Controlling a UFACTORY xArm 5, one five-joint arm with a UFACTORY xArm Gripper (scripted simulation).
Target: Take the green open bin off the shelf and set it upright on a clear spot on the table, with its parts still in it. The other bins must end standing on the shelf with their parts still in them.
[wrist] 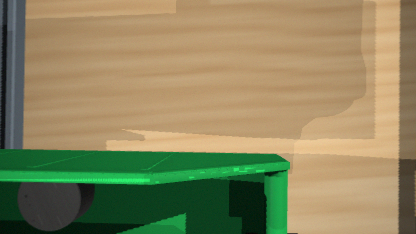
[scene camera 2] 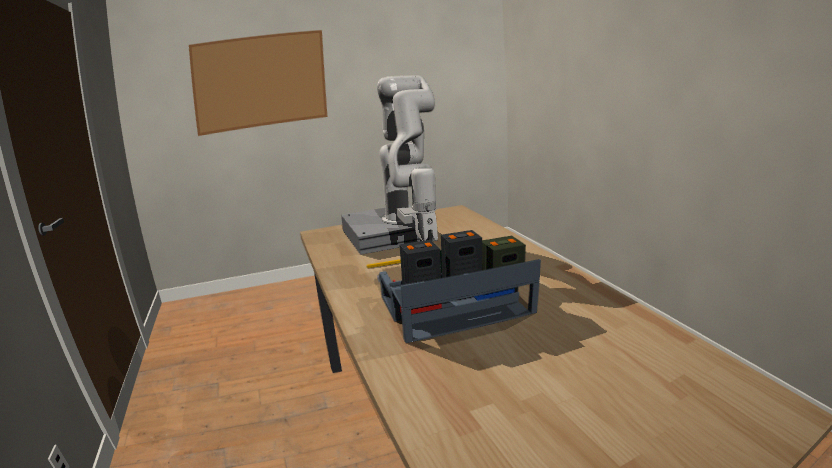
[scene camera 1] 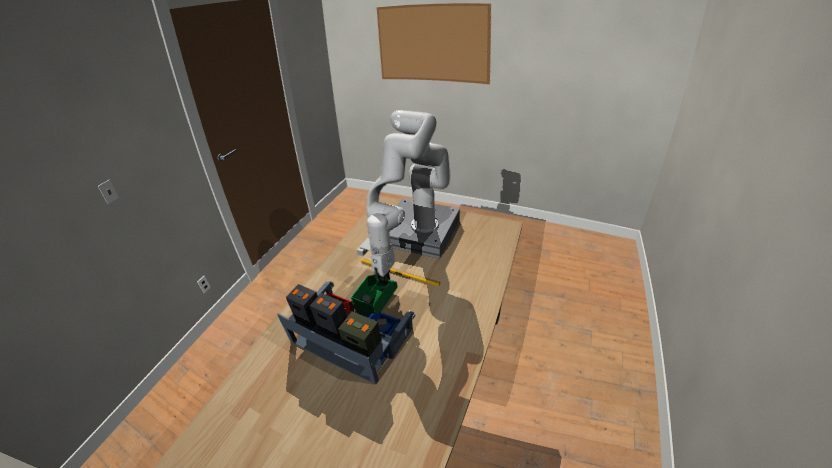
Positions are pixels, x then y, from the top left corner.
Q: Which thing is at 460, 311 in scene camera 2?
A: A grey shelf.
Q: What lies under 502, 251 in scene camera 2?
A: An olive box.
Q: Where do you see a grey cylinder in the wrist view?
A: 36, 200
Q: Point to a green bin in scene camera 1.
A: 371, 286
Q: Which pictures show the olive box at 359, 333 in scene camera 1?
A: Scene camera 2 and scene camera 1 only.
